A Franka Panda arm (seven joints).
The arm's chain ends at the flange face. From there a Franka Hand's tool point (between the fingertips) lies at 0.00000 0.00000 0.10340 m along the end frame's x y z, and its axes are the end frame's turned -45 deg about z.
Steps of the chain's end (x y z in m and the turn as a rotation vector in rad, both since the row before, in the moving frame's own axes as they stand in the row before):
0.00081, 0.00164, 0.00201, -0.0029, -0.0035, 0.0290
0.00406, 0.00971, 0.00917, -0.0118, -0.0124, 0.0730
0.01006, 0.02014, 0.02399, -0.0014, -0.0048, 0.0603
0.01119, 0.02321, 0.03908, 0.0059, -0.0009, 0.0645
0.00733, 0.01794, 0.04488, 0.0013, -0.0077, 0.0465
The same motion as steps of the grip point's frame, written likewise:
-0.00105, 0.00168, 0.00201, 0.0004, -0.0045, 0.0290
-0.00576, 0.00963, 0.00915, 0.0004, -0.0171, 0.0730
-0.00757, 0.02109, 0.02399, 0.0024, -0.0044, 0.0603
-0.00812, 0.02384, 0.03908, 0.0048, 0.0035, 0.0645
-0.00795, 0.01720, 0.04488, 0.0064, -0.0045, 0.0465

